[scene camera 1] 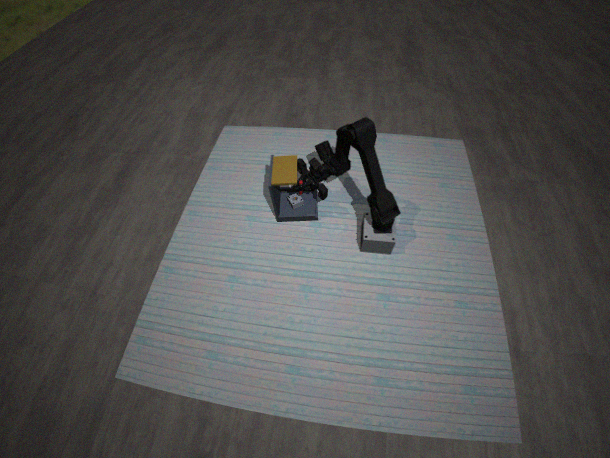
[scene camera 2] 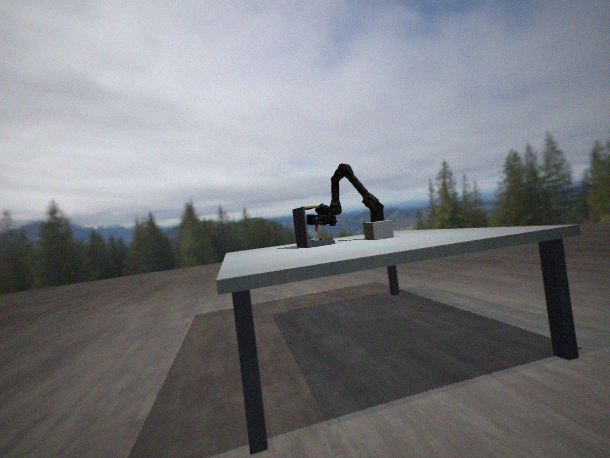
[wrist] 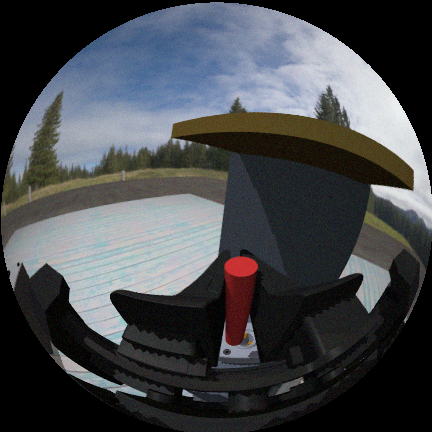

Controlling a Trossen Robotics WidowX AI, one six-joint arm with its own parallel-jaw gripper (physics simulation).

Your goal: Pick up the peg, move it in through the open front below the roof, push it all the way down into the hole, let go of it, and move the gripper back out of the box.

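Places are measured from the arm's base along level axes (x ahead, y down, z left), in centimetres.
Where they show: gripper, fingertip midpoint: (scene camera 1: 292, 189) (scene camera 2: 313, 221) (wrist: 234, 255); arm's base at its link origin: (scene camera 1: 382, 225) (scene camera 2: 378, 220).
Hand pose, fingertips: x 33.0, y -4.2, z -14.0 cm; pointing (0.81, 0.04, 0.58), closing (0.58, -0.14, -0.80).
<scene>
Each offset is from my fingertips to the centre of the thing. Level surfaces: height alone.
The red peg {dz -2.4, dx -2.8, dy +2.0 cm} (scene camera 1: 300, 183) (scene camera 2: 316, 228) (wrist: 239, 305) stands about upright between the fingers of my gripper (scene camera 1: 300, 187) (scene camera 2: 316, 223) (wrist: 234, 255), which is shut on it. The light grey block {dz -3.6, dx +0.2, dy +11.6 cm} (scene camera 1: 295, 201) (scene camera 2: 315, 239) (wrist: 240, 354) with the hole sits on the box floor. In the wrist view, the peg's lower end overlaps the near-left part of the hole, which has orange inside. In scene camera 2, the peg hangs above the block. The fingers are beside and below the level of the yellow roof (scene camera 1: 284, 170) (scene camera 2: 312, 207) (wrist: 295, 127).
The box's dark blue-grey wall (scene camera 2: 300, 228) (wrist: 310, 215) rises beyond the peg, under the roof. The box's dark floor {dy +10.6 cm} (scene camera 1: 307, 214) surrounds the block. The arm's grey base (scene camera 1: 378, 242) (scene camera 2: 381, 229) stands to the right on the pale striped table top {dy +14.0 cm} (scene camera 1: 320, 320) (scene camera 2: 280, 260) (wrist: 150, 240).
</scene>
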